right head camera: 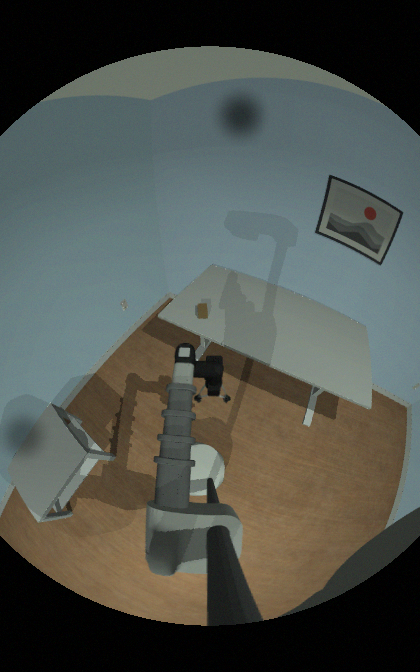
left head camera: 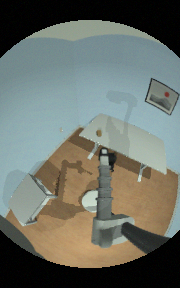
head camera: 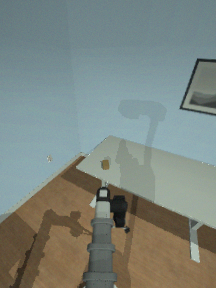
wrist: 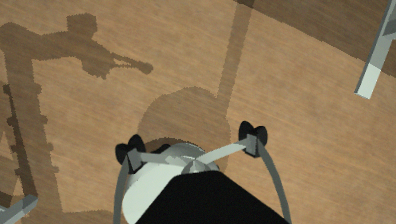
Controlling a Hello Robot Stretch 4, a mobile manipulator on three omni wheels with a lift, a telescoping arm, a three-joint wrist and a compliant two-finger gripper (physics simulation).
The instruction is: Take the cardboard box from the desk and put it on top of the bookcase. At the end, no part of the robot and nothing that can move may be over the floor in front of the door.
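Pixels of known places: gripper, between the fingertips: [head camera: 115, 231] [wrist: 191, 140]; robot's base, origin of its link: [left head camera: 93, 200].
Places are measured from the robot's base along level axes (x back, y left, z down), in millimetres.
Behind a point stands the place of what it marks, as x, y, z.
The small brown cardboard box [head camera: 105, 164] {-916, -8, -743} [left head camera: 99, 133] {-906, -22, -735} [right head camera: 202, 310] sits near the left end of the pale desk [head camera: 182, 182] {-757, -731, -693} [left head camera: 145, 147] {-716, -772, -693} [right head camera: 325, 345]. My arm reaches toward the desk, and its tip appears just short of the near edge, below the box in the head views. My gripper [right head camera: 212, 398] [wrist: 191, 140] {-369, -88, -690} is open and empty. It hangs beside the arm's end on the right, with its fingers pointing away from the desk, apart from the box. In the wrist view floor and my base show beyond the fingers. The bookcase and the door do not show.
A grey-white table [left head camera: 27, 200] {233, 1035, -423} [right head camera: 50, 465] stands at the left. The desk's right leg [head camera: 194, 240] [right head camera: 311, 407] [wrist: 372, 75] reaches the floor. My round white base [left head camera: 90, 201] {12, 56, -187} [right head camera: 210, 467] [wrist: 150, 195] {-52, 88, -187} is below the arm. A framed picture [head camera: 202, 87] {-1216, -874, -1453} [left head camera: 161, 97] {-1149, -997, -1430} [right head camera: 357, 220] hangs above the desk.
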